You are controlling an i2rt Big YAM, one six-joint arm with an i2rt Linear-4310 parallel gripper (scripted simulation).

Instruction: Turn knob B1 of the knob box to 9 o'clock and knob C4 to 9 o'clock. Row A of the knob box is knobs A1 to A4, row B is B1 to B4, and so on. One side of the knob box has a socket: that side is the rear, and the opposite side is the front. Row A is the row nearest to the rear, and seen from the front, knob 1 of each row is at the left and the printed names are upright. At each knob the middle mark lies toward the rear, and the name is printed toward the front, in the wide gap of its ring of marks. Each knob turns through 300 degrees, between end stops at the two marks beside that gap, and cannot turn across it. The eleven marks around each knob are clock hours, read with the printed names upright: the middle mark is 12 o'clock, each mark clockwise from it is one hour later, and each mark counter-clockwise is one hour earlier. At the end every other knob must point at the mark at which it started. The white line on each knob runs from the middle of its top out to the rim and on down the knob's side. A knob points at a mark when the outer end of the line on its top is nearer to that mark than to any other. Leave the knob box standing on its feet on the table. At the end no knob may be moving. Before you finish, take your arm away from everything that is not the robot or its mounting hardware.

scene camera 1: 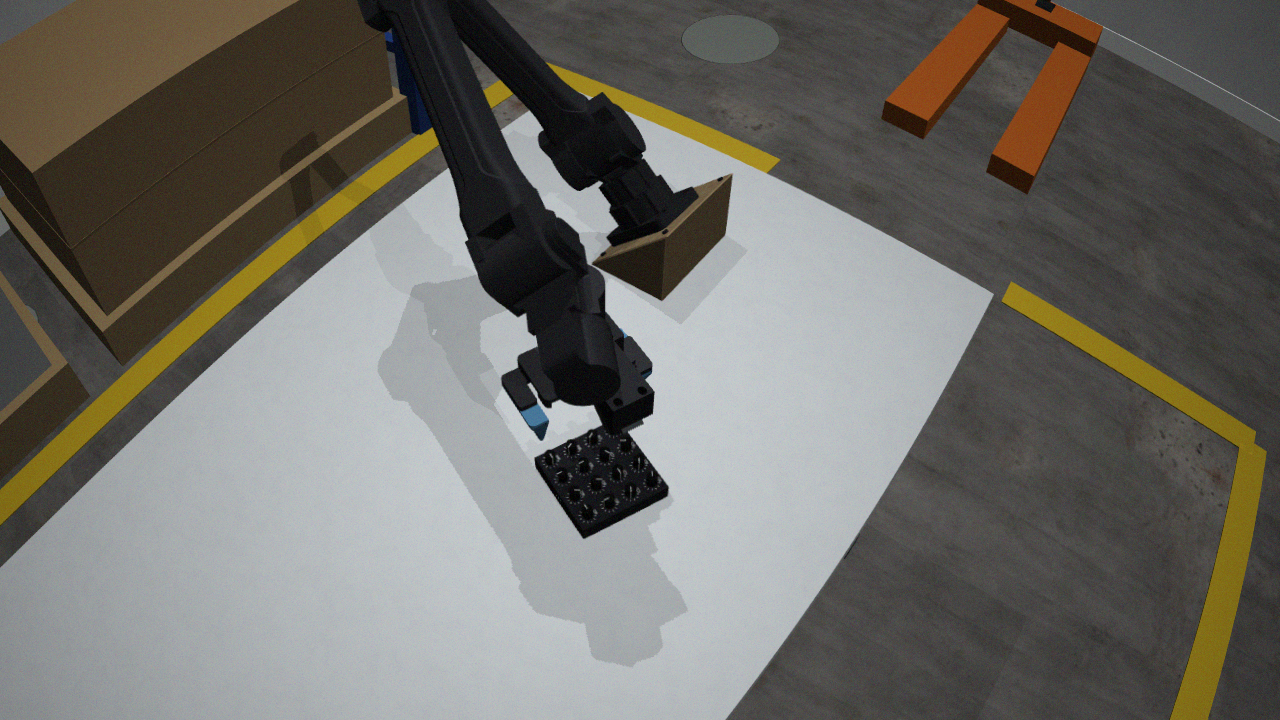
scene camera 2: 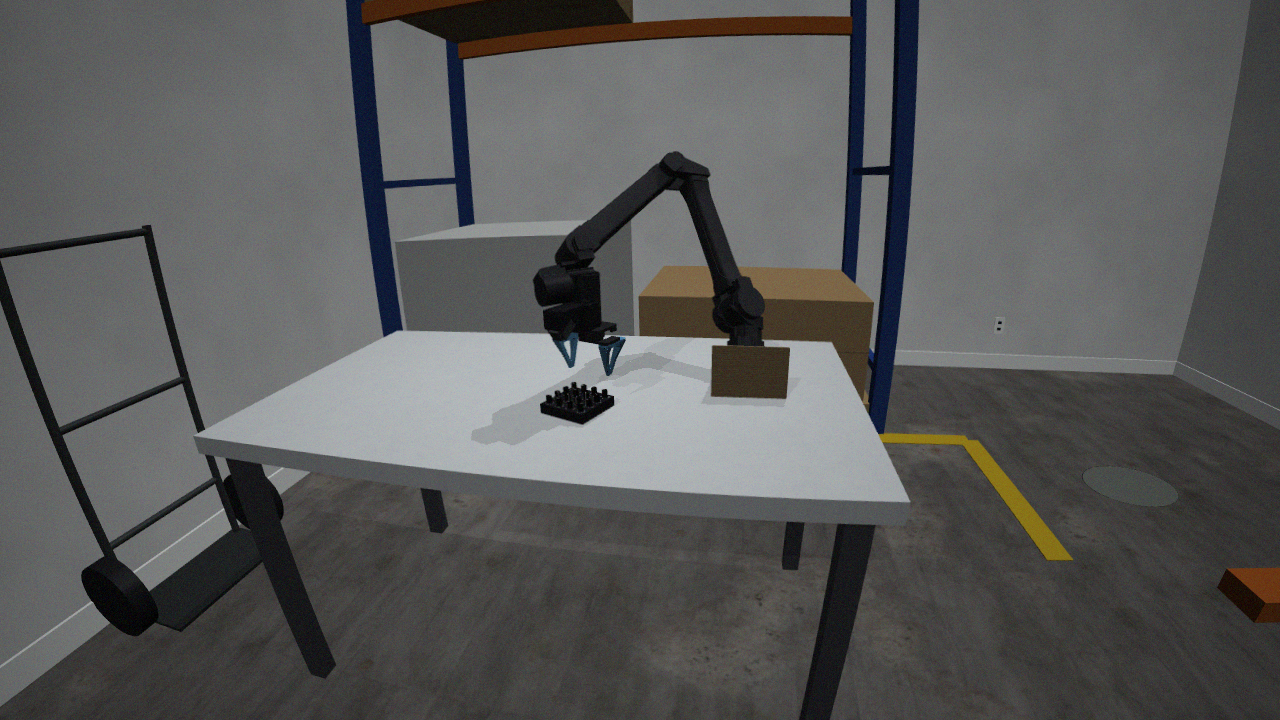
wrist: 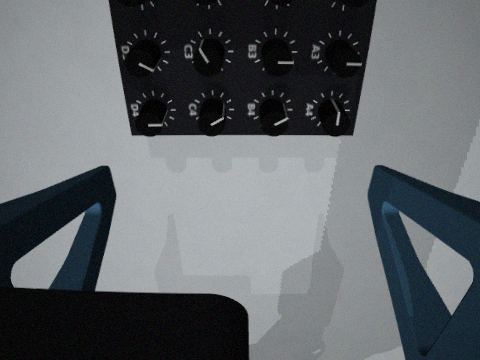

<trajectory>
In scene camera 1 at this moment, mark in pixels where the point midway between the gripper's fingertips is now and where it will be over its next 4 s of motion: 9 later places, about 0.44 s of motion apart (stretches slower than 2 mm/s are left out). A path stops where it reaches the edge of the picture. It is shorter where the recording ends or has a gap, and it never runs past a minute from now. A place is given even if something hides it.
My gripper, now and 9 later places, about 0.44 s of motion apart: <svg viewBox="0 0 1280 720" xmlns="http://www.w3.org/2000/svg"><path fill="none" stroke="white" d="M578 417L581 427L586 439L592 451L600 463L607 472L610 474L610 480L610 488L610 494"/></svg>
</trajectory>
